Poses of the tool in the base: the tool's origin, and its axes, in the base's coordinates. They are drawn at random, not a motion.
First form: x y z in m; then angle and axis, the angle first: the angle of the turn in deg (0 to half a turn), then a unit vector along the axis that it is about.
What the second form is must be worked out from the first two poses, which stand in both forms.
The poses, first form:
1: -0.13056 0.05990 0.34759 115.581 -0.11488 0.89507 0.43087
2: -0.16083 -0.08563 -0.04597 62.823 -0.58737 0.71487 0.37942
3: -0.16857 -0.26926 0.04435 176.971 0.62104 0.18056 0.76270
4: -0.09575 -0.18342 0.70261 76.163 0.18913 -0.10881 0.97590
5: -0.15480 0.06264 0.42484 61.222 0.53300 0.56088 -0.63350
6: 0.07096 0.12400 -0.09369 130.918 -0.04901 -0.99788 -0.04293
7: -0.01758 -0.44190 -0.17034 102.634 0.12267 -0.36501 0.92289
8: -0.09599 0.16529 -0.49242 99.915 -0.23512 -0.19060 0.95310
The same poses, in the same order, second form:
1: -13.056 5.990 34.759 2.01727 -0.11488 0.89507 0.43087
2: -16.083 -8.563 -4.597 1.09647 -0.58737 0.71487 0.37942
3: -16.857 -26.926 4.435 3.08873 0.62104 0.18056 0.76270
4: -9.575 -18.342 70.261 1.32930 0.18913 -0.10881 0.97590
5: -15.480 6.264 42.484 1.06853 0.53300 0.56088 -0.63350
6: 7.096 12.400 -9.369 2.28495 -0.04901 -0.99788 -0.04293
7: -1.758 -44.190 -17.034 1.79130 0.12267 -0.36501 0.92289
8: -9.599 16.529 -49.242 1.74385 -0.23512 -0.19060 0.95310
